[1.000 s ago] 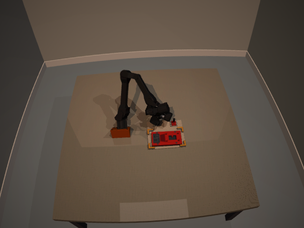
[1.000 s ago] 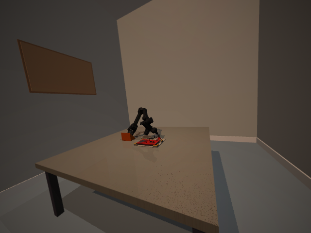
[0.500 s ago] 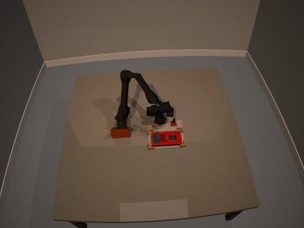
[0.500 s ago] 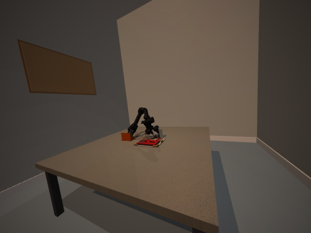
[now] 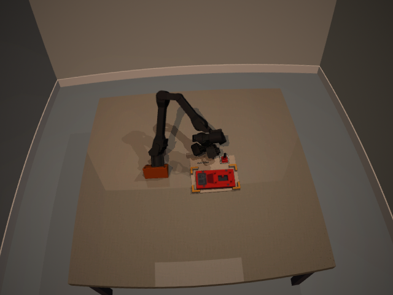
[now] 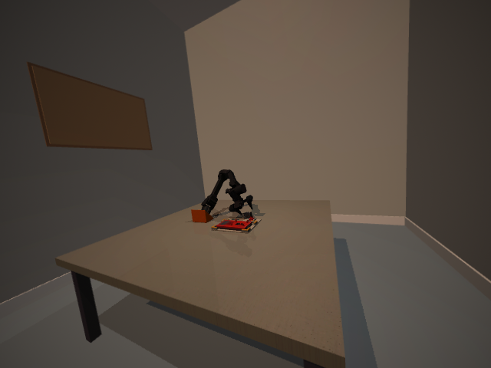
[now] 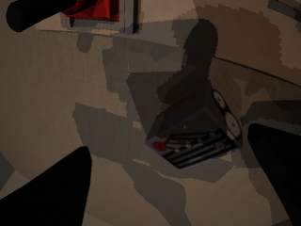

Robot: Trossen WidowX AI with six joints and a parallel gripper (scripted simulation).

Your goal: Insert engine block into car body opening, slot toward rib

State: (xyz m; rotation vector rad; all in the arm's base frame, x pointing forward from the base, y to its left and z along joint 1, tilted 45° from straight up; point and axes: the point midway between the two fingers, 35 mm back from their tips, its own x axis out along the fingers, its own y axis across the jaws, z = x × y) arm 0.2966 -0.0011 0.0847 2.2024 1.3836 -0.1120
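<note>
My gripper tip is 3 cm above the engine block, 1 cm to the right of it and 1 cm past it.
</note>
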